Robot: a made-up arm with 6 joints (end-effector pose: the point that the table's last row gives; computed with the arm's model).
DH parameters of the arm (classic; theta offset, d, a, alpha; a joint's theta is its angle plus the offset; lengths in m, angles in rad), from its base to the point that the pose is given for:
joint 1: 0 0.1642 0 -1.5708
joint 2: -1.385 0 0.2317 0
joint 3: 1.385 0 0.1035 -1.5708
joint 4: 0 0.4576 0 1.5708
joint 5: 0 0 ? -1.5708
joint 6: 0 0.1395 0 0
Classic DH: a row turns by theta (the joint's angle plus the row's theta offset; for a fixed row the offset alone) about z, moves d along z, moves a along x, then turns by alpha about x.
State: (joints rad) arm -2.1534 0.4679 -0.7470 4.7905 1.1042 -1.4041
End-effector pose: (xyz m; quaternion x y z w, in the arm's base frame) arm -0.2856 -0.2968 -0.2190 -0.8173 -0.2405 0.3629 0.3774
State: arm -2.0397 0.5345 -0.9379 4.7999 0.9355 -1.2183
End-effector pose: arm -0.2640 -0.4165 -0.2006 -0.8637 -0.2016 0.4072 0.2179
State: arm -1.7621 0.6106 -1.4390 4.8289 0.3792 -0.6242
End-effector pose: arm -0.0848 -0.6986 -0.0176 0.9084 0.0686 -0.2895 0.2938
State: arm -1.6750 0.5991 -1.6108 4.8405 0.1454 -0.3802
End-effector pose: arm 0.0095 -0.7480 0.1010 0.8771 0.0300 -0.1462 0.4565
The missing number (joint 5, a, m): 0.1093
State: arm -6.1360 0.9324 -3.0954 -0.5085 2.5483 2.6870
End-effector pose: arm 0.5731 0.0020 0.4542 0.1118 -0.9599 0.1475 0.2104
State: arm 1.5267 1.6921 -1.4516 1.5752 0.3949 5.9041
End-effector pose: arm 0.0547 0.1693 -0.5408 0.9642 0.1370 -0.2148 0.0737
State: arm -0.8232 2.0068 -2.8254 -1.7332 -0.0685 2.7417
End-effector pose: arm 0.5456 -0.4163 -0.3118 -0.5705 0.7207 -0.3881 0.0672
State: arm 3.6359 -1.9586 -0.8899 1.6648 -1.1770 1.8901
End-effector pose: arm 0.0886 0.2408 0.5357 0.1950 -0.5393 -0.7681 0.2849
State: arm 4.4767 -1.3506 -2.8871 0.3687 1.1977 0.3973
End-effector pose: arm 0.2101 0.7358 0.5173 0.1716 0.0310 0.7968 0.5785
